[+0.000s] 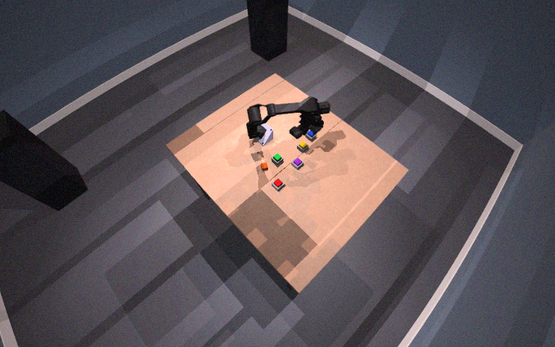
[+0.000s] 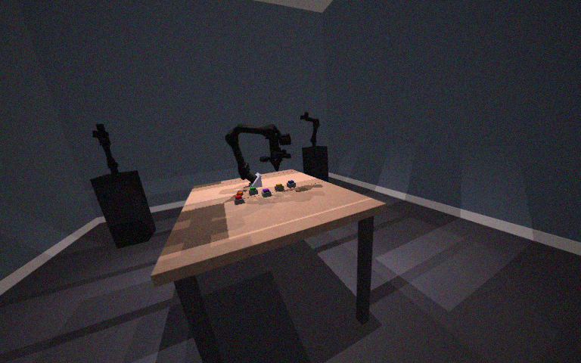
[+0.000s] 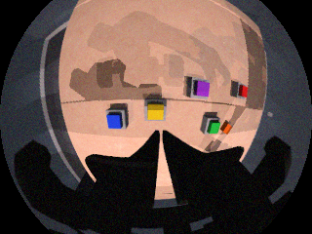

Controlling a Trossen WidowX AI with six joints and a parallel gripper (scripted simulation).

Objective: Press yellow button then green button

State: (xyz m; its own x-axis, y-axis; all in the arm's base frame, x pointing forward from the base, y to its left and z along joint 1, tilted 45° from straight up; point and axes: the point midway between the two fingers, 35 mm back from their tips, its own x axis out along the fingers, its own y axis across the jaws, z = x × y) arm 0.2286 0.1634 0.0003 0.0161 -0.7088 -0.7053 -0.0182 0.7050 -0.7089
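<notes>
Now: gripper tip 40 mm past the green button, 160 mm to the left of it and 90 mm above it. Round my gripper tip: purple button 60 mm ahead, 100 mm to the right, 90 mm below; blue button 20 mm behind, 100 mm to the left, 90 mm below; yellow button 90 mm below.
</notes>
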